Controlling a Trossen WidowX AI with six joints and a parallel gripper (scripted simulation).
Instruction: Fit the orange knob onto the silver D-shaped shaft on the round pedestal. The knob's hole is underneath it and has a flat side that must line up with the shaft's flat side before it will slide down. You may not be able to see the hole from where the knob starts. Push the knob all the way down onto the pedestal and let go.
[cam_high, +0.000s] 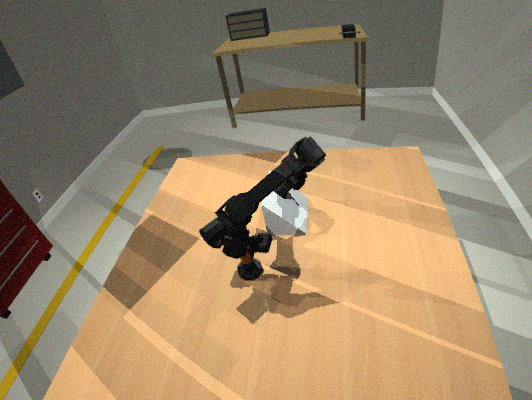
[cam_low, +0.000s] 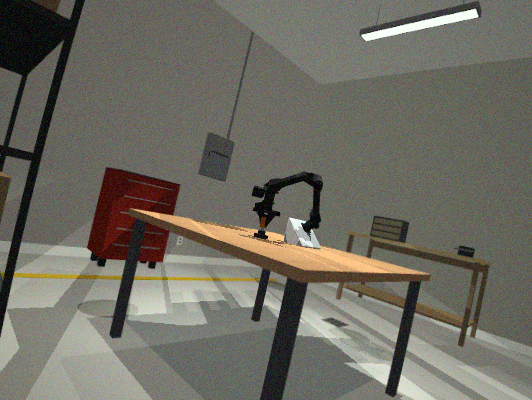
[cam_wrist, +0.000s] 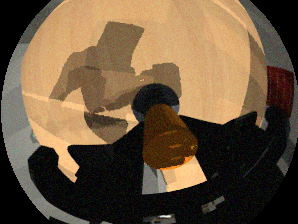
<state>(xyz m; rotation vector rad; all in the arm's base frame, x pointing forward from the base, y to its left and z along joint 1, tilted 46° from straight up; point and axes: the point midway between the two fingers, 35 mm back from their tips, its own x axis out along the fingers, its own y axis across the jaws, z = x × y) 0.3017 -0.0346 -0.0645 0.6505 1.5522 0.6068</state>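
Right now my gripper tip is 3 cm below the orange knob. The rest, counted from my gripper tip: dark round pedestal (4 cm below).
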